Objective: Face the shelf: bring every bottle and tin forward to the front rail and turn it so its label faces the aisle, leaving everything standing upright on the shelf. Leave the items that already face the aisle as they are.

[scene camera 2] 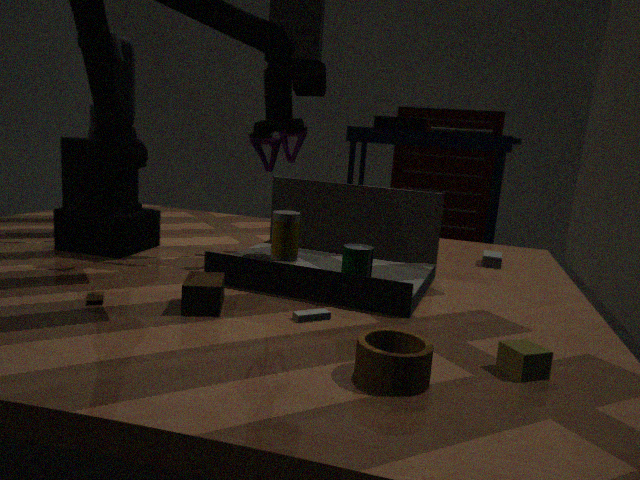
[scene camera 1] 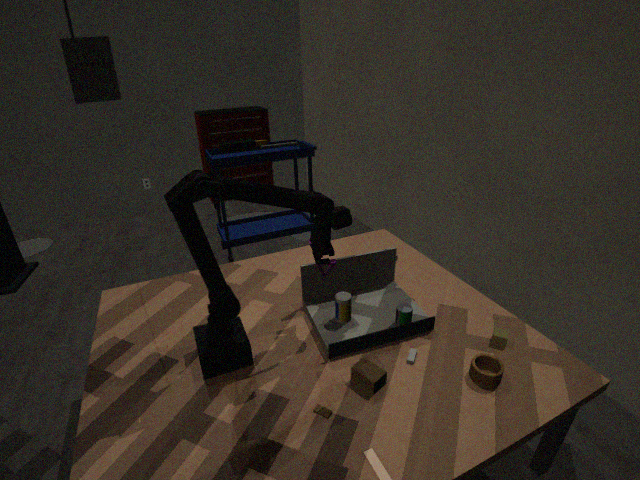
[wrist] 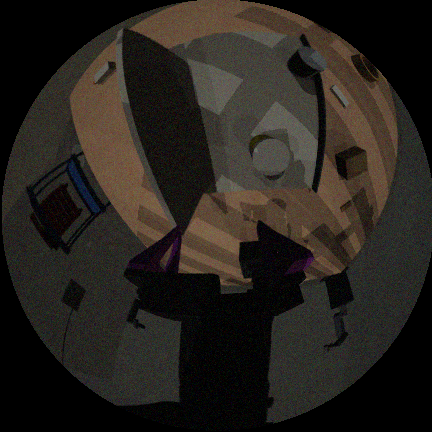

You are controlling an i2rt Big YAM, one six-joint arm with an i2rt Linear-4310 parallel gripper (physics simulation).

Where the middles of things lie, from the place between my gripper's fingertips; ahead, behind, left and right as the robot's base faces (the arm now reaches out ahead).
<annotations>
Right now my hand is 150 mm short of the back wall (scene camera 2: pixel 405 224), 90 mm to the right of it and 130 mm above it. Round my hand: grey shelf tray (scene camera 1: pixel 373 308) (150 mm ahead, 60 mm to the right, 210 mm below); then dark front rail (scene camera 2: pixel 383 296) (160 mm ahead, 210 mm to the right, 200 mm below); then green tin (scene camera 2: pixel 357 259) (250 mm ahead, 170 mm to the right, 150 mm below).
</annotations>
